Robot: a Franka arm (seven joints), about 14 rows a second.
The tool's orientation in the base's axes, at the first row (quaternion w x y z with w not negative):
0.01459 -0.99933 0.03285 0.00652
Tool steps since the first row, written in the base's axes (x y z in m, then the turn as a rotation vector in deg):
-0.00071 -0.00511 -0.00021 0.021 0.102 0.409
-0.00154 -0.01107 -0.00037 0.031 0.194 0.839
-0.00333 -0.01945 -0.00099 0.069 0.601 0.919
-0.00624 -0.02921 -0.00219 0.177 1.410 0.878
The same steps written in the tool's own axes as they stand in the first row. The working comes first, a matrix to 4 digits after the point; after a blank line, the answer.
The tool's axes in the first row as the columns of a matrix, in the base's axes (used below as rounded here):
0.9978 -0.0658 -0.0121
-0.0655 -0.9974 0.0296
-0.0140 -0.0287 -0.9995

-0.00037 0.00515 0.00007 0.009 -0.115 -0.406
-0.00081 0.01115 0.00006 0.006 -0.220 -0.833
-0.00203 0.01965 0.00045 0.017 -0.630 -0.902
-0.00428 0.02961 0.00140 0.072 -1.443 -0.838

